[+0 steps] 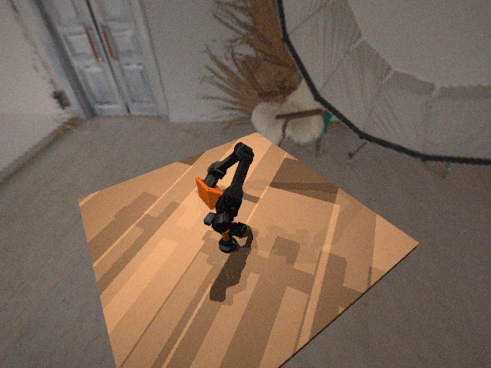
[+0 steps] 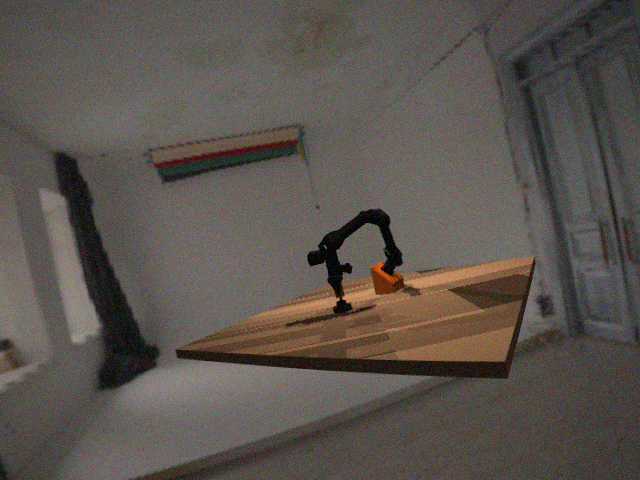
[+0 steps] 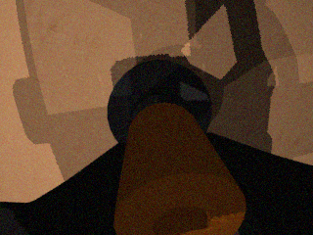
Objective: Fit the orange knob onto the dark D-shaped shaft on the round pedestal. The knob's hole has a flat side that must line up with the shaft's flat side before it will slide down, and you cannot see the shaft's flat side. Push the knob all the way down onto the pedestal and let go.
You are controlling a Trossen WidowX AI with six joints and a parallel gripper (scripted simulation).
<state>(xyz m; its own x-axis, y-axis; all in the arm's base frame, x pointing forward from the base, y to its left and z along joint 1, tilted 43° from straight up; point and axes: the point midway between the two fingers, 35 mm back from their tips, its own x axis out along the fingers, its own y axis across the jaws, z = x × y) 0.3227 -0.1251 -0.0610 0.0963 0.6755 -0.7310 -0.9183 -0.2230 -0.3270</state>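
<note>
Right now the pedestal is 40 mm below my gripper tip. From my gripper tip the other things lie so: orange knob (20 mm above).
</note>
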